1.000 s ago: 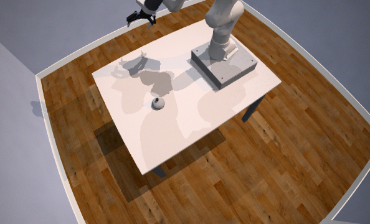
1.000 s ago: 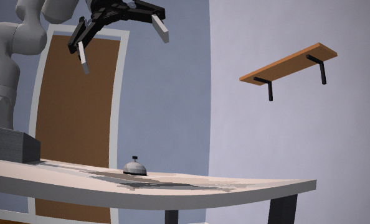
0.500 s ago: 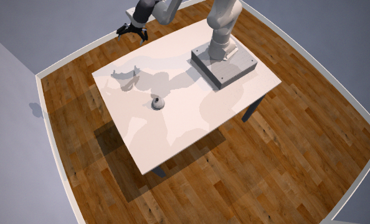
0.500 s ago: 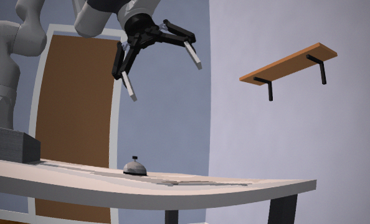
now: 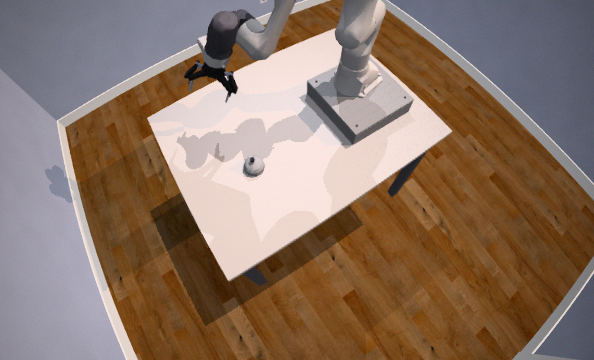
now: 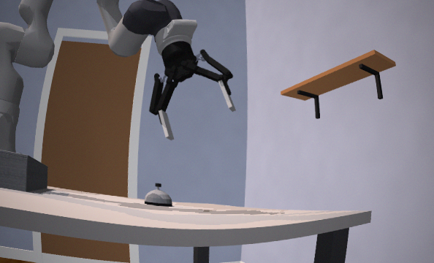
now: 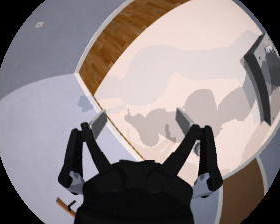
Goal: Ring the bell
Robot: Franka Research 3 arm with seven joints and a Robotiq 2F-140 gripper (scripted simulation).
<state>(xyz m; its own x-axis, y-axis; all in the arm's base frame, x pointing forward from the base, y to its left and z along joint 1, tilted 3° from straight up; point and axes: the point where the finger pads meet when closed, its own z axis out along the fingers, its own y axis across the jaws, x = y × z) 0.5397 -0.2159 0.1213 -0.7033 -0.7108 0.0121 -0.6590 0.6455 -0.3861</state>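
The dark button lies 1 cm behind my hand, 28 cm to the left of it and 14 cm below it. From my hand the other things lie so: bell 1 cm behind, 28 cm to the left, 16 cm below.
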